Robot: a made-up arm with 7 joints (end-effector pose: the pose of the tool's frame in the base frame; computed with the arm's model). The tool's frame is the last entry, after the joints. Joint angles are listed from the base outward.
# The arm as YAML. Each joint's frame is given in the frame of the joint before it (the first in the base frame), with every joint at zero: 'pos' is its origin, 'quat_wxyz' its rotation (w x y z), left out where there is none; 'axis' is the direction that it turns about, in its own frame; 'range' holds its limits. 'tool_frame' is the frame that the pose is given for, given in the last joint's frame.
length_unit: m
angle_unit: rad
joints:
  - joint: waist
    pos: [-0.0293, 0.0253, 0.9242]
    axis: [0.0, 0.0, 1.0]
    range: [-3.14, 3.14]
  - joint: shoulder
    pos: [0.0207, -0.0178, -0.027]
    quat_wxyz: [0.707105, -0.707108, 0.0, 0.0]
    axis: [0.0, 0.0, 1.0]
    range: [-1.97, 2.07]
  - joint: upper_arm
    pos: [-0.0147, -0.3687, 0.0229]
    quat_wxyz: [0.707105, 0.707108, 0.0, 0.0]
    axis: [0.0, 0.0, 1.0]
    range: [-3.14, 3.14]
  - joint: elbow
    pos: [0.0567, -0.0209, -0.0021]
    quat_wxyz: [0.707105, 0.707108, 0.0, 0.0]
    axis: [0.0, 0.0, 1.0]
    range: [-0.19, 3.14]
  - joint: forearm
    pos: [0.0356, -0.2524, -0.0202]
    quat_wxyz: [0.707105, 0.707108, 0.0, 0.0]
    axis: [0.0, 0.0, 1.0]
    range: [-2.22, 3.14]
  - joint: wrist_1
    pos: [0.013, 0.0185, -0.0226]
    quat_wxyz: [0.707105, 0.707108, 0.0, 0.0]
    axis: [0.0, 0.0, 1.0]
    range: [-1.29, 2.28]
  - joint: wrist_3
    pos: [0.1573, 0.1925, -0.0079]
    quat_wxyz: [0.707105, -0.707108, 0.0, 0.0]
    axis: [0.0, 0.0, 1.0]
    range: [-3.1, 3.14]
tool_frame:
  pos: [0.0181, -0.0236, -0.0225]
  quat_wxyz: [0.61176, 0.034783, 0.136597, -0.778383]
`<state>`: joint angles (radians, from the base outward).
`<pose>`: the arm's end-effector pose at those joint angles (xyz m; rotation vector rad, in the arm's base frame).
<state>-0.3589 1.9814 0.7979 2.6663 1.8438 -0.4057 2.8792</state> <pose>0.4324 -0.0774 0.3604 0.9554 2.6053 0.5049</pose>
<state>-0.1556 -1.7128 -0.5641 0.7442 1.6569 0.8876 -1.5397</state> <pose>-0.1418 -0.1277 1.2082 -0.2401 0.5984 1.8283</pose>
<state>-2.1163 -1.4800 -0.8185 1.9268 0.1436 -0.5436 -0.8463</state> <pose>0.1595 0.7091 1.0904 -0.5791 -0.7963 -1.8290</pose>
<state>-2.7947 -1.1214 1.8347 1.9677 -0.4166 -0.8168 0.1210</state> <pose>0.6504 0.1390 1.0678 -0.2036 1.7504 0.1655</pose>
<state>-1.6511 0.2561 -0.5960 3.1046 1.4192 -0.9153 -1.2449</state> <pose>-0.2152 0.0133 1.5064 -0.2037 -0.4872 -0.8731</pose>
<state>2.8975 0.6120 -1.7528 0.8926 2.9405 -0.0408 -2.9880</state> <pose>0.0473 0.2918 0.9444 -0.3489 2.2775 1.0171</pose>
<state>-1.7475 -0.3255 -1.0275 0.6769 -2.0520 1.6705 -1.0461</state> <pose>-0.4157 0.0807 1.0622 -1.3988 -0.5224 -0.0103</pose>
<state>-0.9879 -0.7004 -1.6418 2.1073 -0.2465 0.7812 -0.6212</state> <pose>-0.6182 0.1423 1.3578 1.8162 -0.4393 -0.7231</pose>
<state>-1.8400 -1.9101 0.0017 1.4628 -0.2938 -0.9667 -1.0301</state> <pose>0.2128 0.6228 0.9552 -1.1724 -0.2600 -1.8053</pose>
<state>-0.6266 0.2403 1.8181 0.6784 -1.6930 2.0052 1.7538</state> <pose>0.3332 0.2424 1.0543 0.6845 1.3062 0.2966</pose>
